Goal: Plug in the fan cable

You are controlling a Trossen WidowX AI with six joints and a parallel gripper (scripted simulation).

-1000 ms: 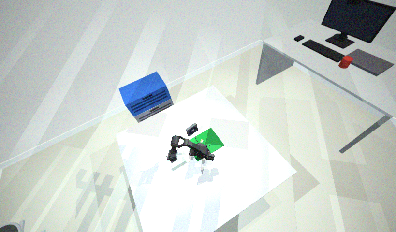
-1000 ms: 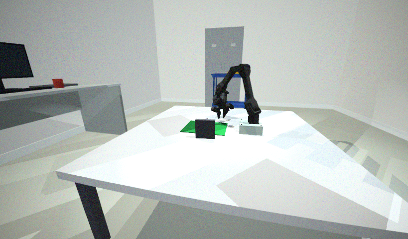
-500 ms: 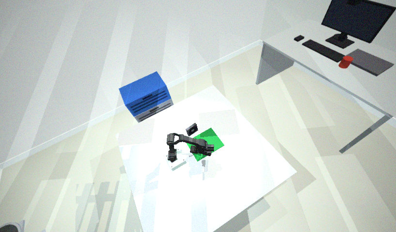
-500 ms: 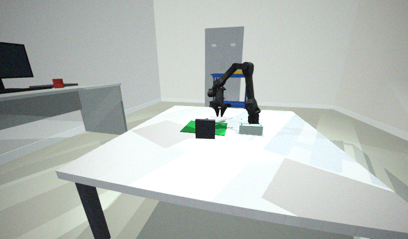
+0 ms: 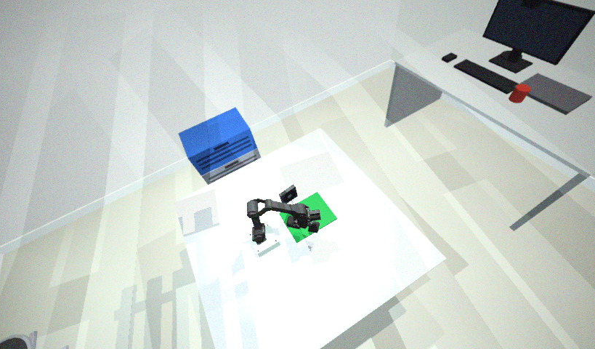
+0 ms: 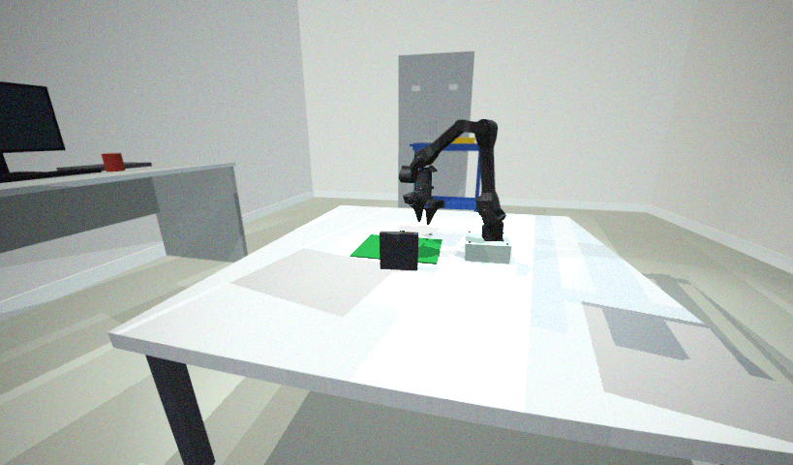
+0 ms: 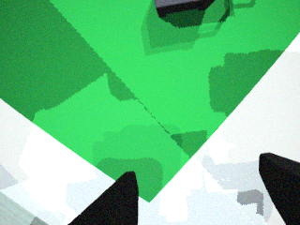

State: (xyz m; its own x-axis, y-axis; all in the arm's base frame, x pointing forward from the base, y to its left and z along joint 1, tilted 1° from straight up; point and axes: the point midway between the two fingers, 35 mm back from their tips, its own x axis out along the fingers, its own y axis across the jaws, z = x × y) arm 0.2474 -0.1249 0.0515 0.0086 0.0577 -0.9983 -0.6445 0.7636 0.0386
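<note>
My gripper tip is 70 mm short of the dark grey plug, 50 mm to the right of it and 50 mm above it. The rest, counted from my gripper tip: green board 90 mm ahead, 90 mm to the left, 90 mm below; black fan 60 mm ahead, 270 mm to the left, 10 mm below; four-pin fan header 80 mm ahead, 130 mm to the left, 70 mm below.
</note>
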